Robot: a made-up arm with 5 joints.
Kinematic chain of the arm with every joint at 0, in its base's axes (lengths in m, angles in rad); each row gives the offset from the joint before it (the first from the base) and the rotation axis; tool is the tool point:
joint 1: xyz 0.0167 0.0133 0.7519 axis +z
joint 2: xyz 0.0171 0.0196 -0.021 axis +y
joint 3: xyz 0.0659 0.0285 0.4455 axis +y
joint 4: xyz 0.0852 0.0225 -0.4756 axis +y
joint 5: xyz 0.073 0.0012 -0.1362 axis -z
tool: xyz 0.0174 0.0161 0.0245
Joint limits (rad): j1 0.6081..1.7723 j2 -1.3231..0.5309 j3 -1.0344..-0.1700 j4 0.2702..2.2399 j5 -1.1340..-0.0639
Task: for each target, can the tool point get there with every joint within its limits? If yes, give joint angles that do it. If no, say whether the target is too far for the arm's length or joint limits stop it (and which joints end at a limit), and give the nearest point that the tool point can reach.
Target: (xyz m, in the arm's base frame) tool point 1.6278 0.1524 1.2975
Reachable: no: too far | nearest point 0.5179 0.4706 0.9991 | short by 1.193 m
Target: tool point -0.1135 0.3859 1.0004
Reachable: yes | joints 1.6711 -0.7252 -0.5288 0.6255 -0.2951
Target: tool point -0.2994 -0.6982 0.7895
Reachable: no: joint limits stop it (at a limit: joint 1, joint 2, joint 3, joint 4, joint 5) | nearest point -0.0867 0.0478 0.8254 | short by 0.777 m
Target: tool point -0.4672 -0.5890 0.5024
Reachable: no: joint limits stop it (at a limit: joint 1, joint 2, joint 3) | nearest point -0.0870 0.0651 0.5860 | short by 0.761 m
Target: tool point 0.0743 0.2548 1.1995
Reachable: yes | joints 0.9417 -0.9996 -0.8762 1.2834 -0.8127
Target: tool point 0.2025 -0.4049 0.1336
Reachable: no: joint limits stop it (at a limit: joint 1, joint 2, joint 3, joint 5) | nearest point 0.0767 0.1635 0.4856 | short by 0.680 m
